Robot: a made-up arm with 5 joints.
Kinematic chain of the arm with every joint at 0, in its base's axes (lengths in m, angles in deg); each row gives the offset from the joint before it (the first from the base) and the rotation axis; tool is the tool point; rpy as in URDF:
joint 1: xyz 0 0 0.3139 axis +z
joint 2: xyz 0 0 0 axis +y
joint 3: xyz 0.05 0 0.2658 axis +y
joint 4: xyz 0.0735 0 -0.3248 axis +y
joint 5: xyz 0.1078 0 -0.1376 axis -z
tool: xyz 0 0 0 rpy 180 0 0
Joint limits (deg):
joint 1: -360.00..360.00
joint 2: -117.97..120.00
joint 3: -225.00..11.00
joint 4: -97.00..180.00
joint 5: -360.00..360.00
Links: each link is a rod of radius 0.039 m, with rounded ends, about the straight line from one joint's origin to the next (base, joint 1, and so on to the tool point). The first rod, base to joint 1, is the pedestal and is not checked.
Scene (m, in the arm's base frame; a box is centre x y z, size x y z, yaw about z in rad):
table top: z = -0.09
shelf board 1: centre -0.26 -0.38 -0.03 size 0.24 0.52 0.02 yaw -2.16
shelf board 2: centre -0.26 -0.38 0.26 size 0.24 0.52 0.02 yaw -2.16
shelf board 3: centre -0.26 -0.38 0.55 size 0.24 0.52 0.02 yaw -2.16
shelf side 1: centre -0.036 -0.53 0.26 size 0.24 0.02 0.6 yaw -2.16
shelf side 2: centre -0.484 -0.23 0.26 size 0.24 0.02 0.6 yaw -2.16
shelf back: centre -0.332 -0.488 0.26 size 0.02 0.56 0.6 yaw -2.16
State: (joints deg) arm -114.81 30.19 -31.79 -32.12 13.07
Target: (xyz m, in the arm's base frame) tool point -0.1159 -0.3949 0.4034
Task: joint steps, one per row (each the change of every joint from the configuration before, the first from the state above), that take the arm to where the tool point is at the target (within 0.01 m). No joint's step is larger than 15 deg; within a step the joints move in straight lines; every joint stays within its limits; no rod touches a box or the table.
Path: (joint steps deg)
1: 3.25 -4.42 13.28 -4.99 0.00
2: 3.25 -4.42 13.27 -4.99 0.00
3: 3.26 -4.42 13.28 -4.99 0.00
4: 3.00 -12.64 -1.99 -7.86 0.00
5: 3.01 -12.65 -1.98 -7.86 0.00
6: 3.00 -12.65 -1.99 -7.87 0.00
7: -5.16 9.37 -13.62 10.15 0.00
8: -5.16 9.37 -13.62 10.15 0.00

